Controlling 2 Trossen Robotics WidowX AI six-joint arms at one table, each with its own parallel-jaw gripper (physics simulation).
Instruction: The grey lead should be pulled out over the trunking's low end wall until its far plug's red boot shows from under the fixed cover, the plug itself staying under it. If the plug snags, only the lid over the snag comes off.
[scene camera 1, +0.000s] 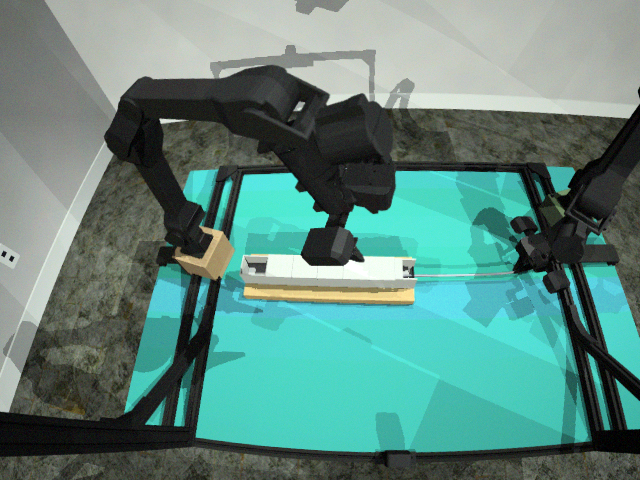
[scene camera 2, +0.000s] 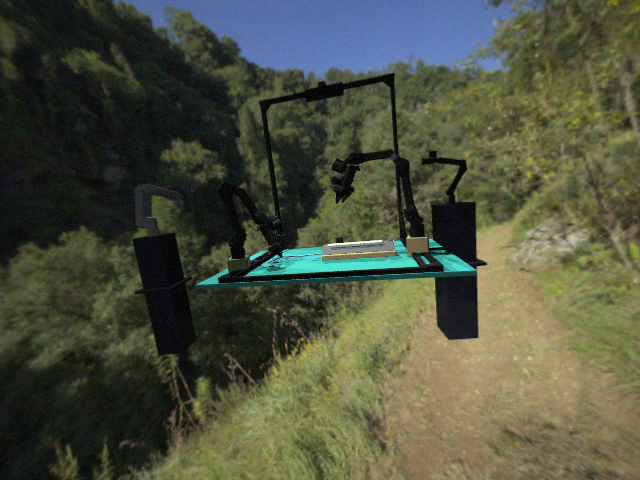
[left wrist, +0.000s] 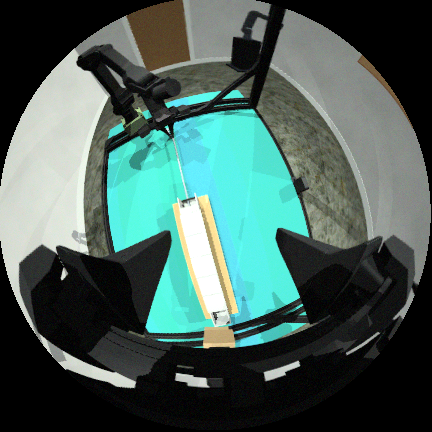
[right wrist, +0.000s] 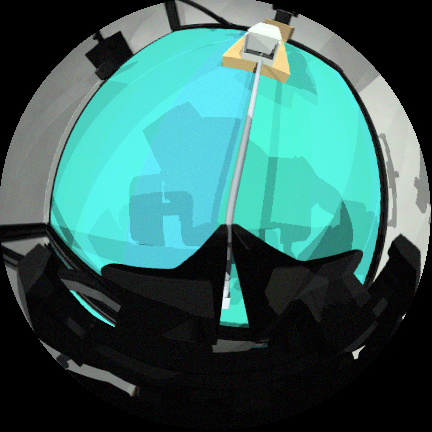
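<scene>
The white trunking lies along a wooden board, its middle covered by a row of white lids and both ends open on top. The grey lead runs out of its right end in scene camera 1. My right gripper is shut on this lead, well away from the trunking. My left gripper is open and empty, high above the trunking, hiding part of the lids in scene camera 1. No red boot can be made out.
A black frame borders the turquoise table. The left arm's tan base block stands near the trunking's left end in scene camera 1. The right arm's green base block stands at the right. Tall black frame posts rise behind the table.
</scene>
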